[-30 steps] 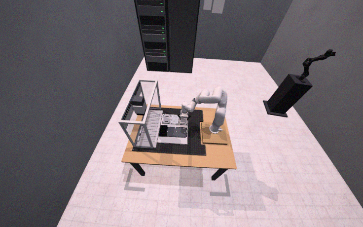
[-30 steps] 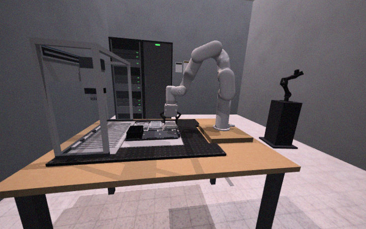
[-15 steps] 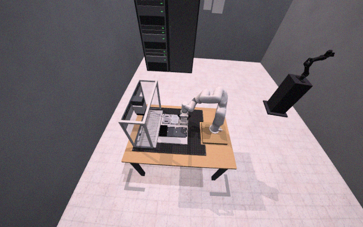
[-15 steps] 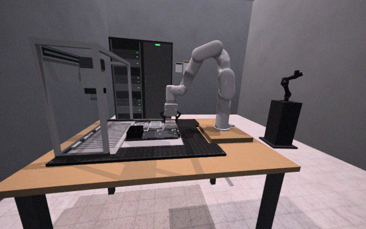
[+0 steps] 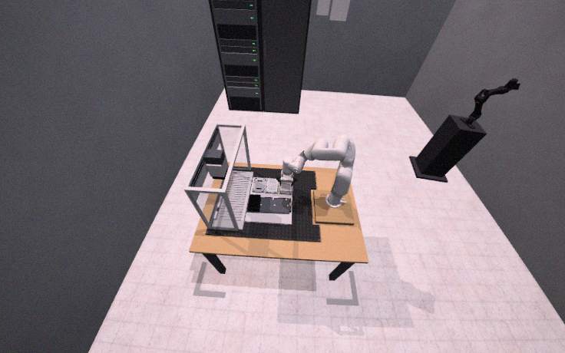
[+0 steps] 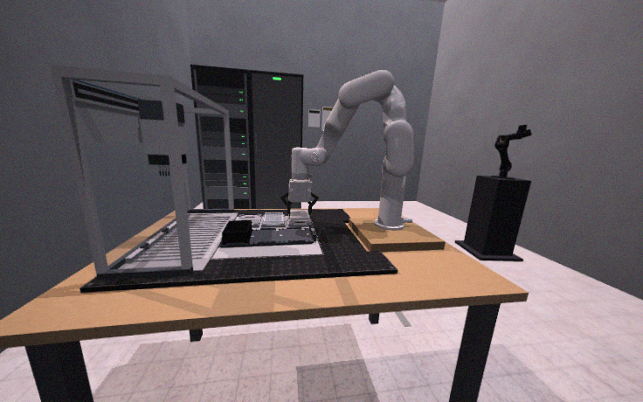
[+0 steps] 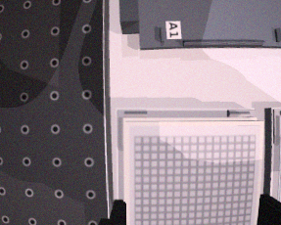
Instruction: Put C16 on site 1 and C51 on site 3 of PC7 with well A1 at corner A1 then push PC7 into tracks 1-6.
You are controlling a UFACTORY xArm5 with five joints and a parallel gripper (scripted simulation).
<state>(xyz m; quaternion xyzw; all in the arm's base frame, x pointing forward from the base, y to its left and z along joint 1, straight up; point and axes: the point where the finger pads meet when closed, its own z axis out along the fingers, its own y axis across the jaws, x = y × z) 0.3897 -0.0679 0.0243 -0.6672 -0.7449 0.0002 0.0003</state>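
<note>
Right now the grey plate carrier PC7 is 10 cm ahead of my hand, 20 cm to the left of it and 3 cm below it. From my hand the other things lie so: post: 27 cm ahead, 44 cm to the left, 20 cm above; then 96-well plate C15: 11 cm ahead, 1 cm to the left, 3 cm below.
</note>
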